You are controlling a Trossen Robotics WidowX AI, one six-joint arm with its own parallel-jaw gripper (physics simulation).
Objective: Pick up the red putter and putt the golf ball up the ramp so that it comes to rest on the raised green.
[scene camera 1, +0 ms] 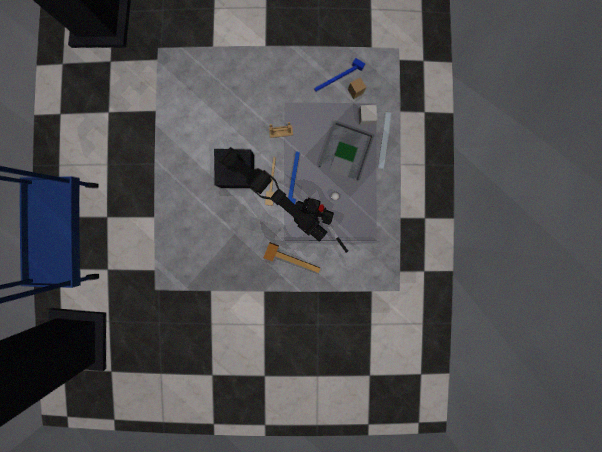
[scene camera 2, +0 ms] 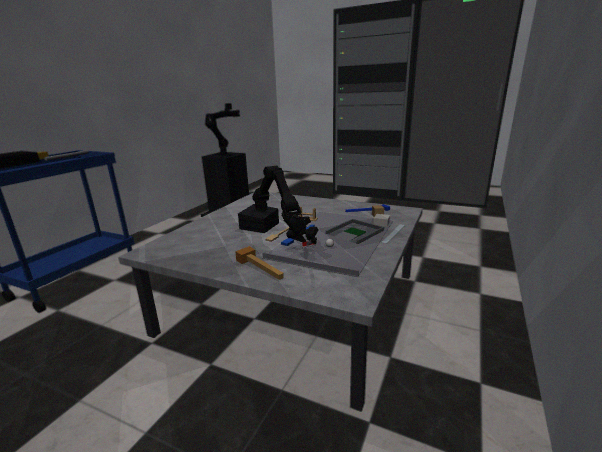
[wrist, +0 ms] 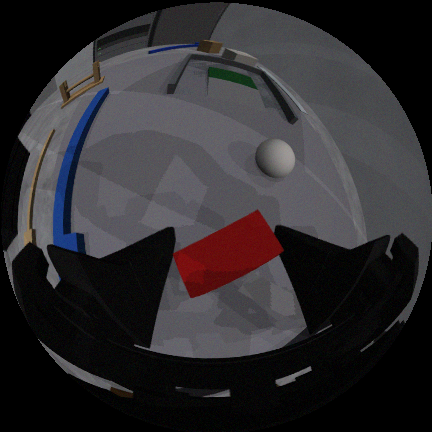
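Where they show: gripper, fingertip midpoint: (wrist: 225, 232); arm's base at its link origin: (scene camera 1: 233, 162) (scene camera 2: 261, 209).
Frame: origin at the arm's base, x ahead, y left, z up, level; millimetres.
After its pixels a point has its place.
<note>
The red putter's block-shaped head (scene camera 1: 321, 208) {x 437, y -198, z -46 mm} (scene camera 2: 304, 244) {x 405, y -217, z -65 mm} (wrist: 230, 254) {x 419, y -197, z -53 mm} is held at a slant between the fingers of my gripper (scene camera 1: 320, 210) {x 425, y -185, z -66 mm} (scene camera 2: 309, 242) {x 425, y -185, z -66 mm} (wrist: 225, 232) {x 425, y -185, z -66 mm}, which is shut on it, low over the grey board. A thin dark bar (scene camera 1: 342, 244) {x 533, y -364, z 50 mm}, perhaps the putter's handle end, shows beyond the gripper in the top view. The white golf ball (scene camera 1: 335, 196) {x 505, y -134, z -54 mm} (scene camera 2: 329, 242) {x 510, y -145, z -64 mm} (wrist: 275, 158) {x 490, y -137, z -61 mm} rests on the board, apart from the head, on the side toward the ramp. The pale ramp (scene camera 1: 342, 167) {x 540, y 24, z -93 mm} (wrist: 235, 96) {x 524, y 10, z -94 mm} leads to the raised green (scene camera 1: 346, 151) {x 556, y 107, z -89 mm} (scene camera 2: 355, 231) {x 559, y 106, z -90 mm} (wrist: 232, 78) {x 548, y 87, z -90 mm}, bordered by dark walls.
A blue stick (scene camera 1: 294, 175) {x 293, y -33, z -82 mm} (wrist: 65, 180) {x 290, y -98, z -82 mm} lies on the board's left part. A wooden mallet (scene camera 1: 297, 261) {x 331, y -471, z -67 mm} (scene camera 2: 262, 264) {x 329, y -483, z -68 mm} lies near the front. A wooden stand (scene camera 1: 281, 131) {x 214, y 194, z -89 mm}, brown block (scene camera 1: 357, 88) {x 588, y 414, z -39 mm}, white block (scene camera 1: 368, 113) {x 651, y 295, z -50 mm}, blue hammer (scene camera 1: 337, 78) {x 491, y 488, z -84 mm} and pale strip (scene camera 1: 385, 140) {x 760, y 180, z -96 mm} lie around the board.
</note>
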